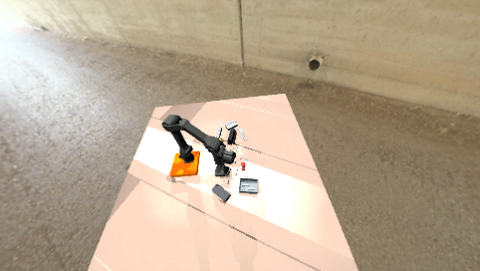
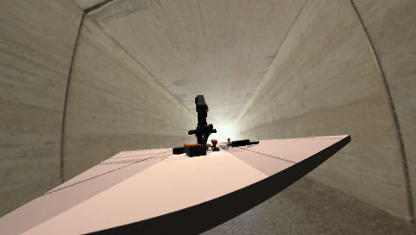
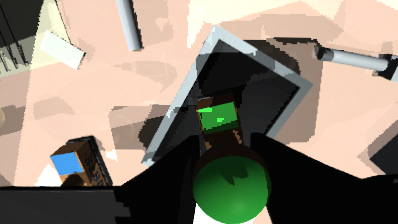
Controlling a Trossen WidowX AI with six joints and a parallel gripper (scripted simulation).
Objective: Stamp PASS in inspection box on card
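Right now the green-knobbed pass stamp is right at my gripper tip. From my gripper tip the other things lie so: blue-topped stamp: 9 cm to the left, 3 cm behind, 2 cm below; ink pad: 3 cm below; red-topped stamp: 14 cm ahead, 2 cm below, 1 cm to the right.
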